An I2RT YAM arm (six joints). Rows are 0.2 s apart.
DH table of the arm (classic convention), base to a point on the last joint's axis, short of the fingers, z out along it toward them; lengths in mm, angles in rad. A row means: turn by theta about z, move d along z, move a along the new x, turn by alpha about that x. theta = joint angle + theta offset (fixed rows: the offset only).
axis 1: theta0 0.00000; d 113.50; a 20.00; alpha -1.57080
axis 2: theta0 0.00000; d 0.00; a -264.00; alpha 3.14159
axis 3: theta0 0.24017; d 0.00; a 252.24; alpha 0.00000
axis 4: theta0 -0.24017; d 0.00; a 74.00; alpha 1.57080
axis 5: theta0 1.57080; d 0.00; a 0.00; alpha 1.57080
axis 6: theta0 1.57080; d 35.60; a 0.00; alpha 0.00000
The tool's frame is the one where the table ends.
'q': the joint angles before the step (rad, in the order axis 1, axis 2, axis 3, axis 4, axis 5, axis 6). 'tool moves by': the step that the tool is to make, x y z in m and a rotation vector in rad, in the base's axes. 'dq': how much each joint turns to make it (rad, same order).
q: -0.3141 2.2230 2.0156 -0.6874 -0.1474 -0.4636
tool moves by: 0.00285 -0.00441 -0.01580 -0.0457 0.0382 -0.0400
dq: -0.0019 0.0275 -0.0104 0.0153 0.0670 -0.0041
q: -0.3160 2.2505 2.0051 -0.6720 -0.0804 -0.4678
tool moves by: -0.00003 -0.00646 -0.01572 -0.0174 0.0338 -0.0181
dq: -0.0103 0.0226 -0.0174 0.0127 0.0265 -0.0100
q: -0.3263 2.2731 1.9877 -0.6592 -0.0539 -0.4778
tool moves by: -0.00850 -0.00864 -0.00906 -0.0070 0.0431 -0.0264
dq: -0.0203 -0.0063 -0.0369 -0.0081 0.0206 -0.0069
